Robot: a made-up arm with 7 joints.
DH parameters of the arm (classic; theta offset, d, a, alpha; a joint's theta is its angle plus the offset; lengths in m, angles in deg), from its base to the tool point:
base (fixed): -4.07 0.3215 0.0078 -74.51
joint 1: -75.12 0.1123 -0.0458 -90
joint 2: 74 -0.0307 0.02 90
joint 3: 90 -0.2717 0.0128 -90
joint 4: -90 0.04 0.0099 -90
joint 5: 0 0.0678 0.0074 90
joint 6: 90 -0.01 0.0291 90
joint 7: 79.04 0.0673 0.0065 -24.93
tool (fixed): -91.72 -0.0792 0 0
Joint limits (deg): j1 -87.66..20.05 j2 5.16..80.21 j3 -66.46..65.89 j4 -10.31..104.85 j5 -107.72..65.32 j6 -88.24..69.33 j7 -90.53..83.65
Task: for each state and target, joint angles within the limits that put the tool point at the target. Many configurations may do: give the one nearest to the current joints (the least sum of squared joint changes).
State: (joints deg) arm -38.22 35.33 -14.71 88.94 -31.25 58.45 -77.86
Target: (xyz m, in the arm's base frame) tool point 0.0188 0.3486 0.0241
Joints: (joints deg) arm -16.07 44.57 -15.61 95.05 -29.06 50.06 -70.82
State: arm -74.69 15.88 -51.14 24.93 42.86 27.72 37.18
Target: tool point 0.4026 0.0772 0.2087
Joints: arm -75.06 19.13 -53.26 44.04 39.72 27.02 29.48
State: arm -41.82 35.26 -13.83 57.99 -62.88 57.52 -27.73
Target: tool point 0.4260 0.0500 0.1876
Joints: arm -83.75 6.93 -20.72 91.46 -65.84 10.11 -13.68
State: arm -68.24 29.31 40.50 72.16 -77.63 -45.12 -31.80
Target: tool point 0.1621 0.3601 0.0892
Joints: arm -40.13 27.54 49.33 57.39 -76.46 -55.97 -35.04
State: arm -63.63 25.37 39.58 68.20 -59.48 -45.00 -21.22
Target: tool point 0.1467 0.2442 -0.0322
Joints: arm -34.38 7.23 46.96 75.58 -62.62 -45.18 -19.20
